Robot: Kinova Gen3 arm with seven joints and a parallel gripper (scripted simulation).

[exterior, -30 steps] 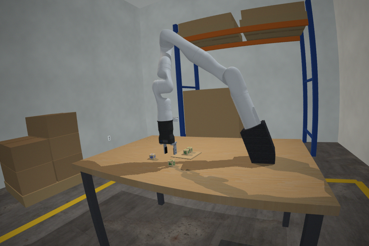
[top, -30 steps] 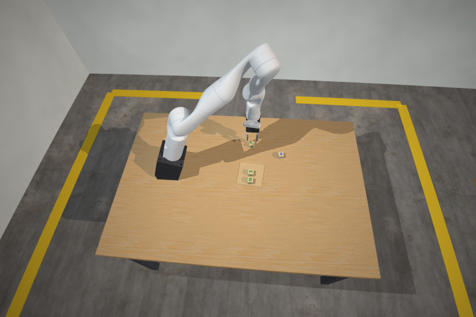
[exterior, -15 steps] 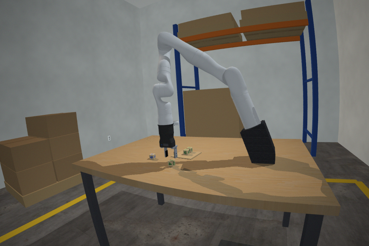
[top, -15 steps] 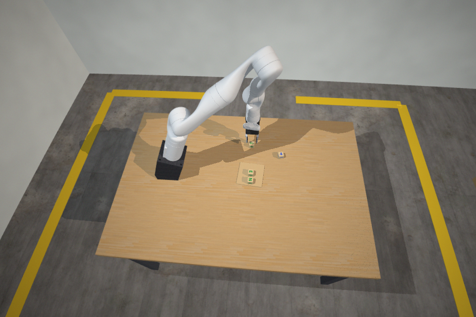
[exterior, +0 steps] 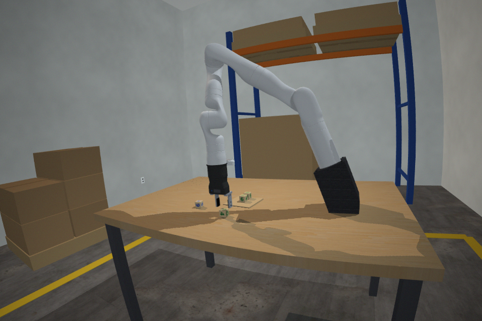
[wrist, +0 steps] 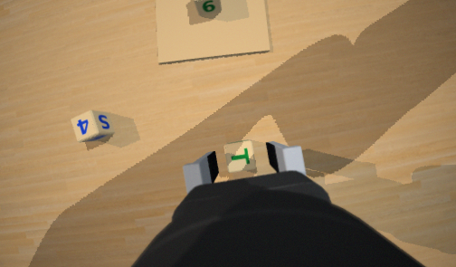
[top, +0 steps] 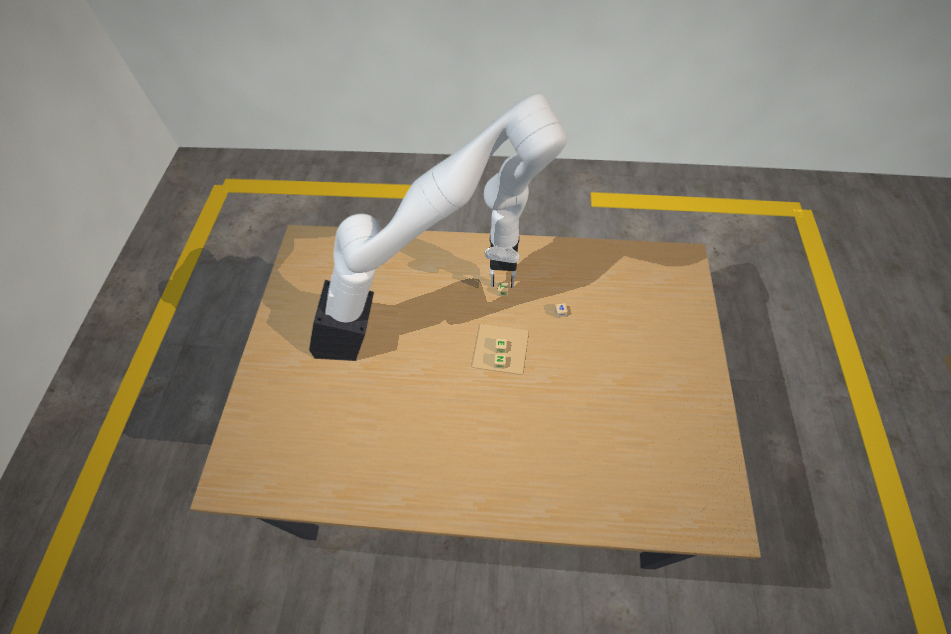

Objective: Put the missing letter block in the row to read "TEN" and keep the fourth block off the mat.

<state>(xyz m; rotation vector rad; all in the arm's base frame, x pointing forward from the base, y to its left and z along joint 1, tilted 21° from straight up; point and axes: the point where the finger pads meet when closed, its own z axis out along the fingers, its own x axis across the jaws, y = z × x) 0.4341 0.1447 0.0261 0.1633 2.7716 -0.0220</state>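
Right now my hand is 4 cm above the T block. The rest, counted from my hand: mat (2 cm behind, 19 cm to the right, 6 cm below); E block (2 cm behind, 19 cm to the right, 4 cm below).
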